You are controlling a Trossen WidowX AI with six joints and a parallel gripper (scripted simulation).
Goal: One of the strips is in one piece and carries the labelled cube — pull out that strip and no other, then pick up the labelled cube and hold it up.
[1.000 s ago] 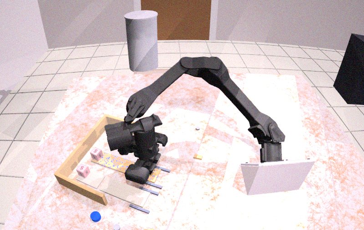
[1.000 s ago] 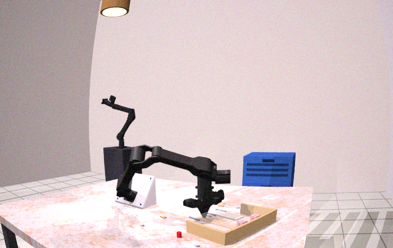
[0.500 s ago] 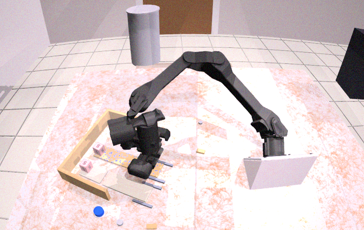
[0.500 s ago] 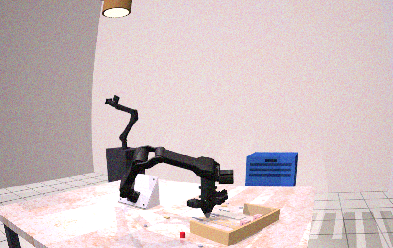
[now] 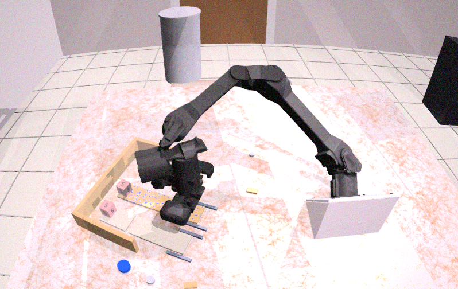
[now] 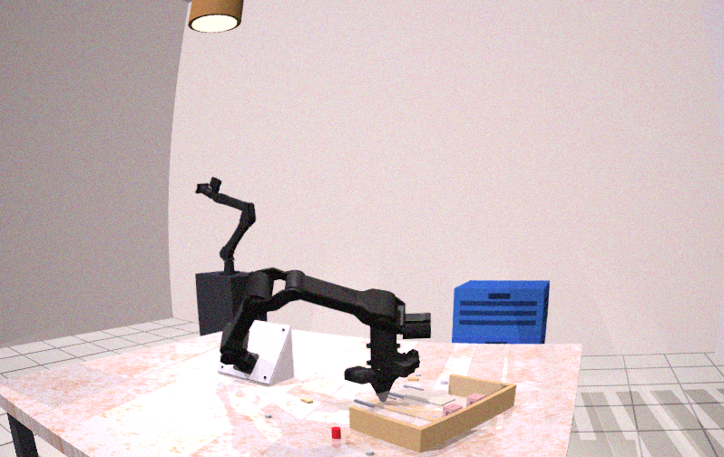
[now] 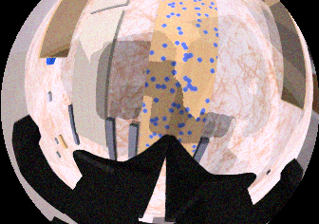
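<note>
The beige strip lies 7 cm ahead of my gripper tip and 7 cm to the left of it. Round my gripper tip: blue disc (14 cm ahead, 17 cm to the left); then red cylinder (2 cm ahead, 24 cm to the right, 1 cm above); then tan chip (16 cm behind, 8 cm to the right).
</note>
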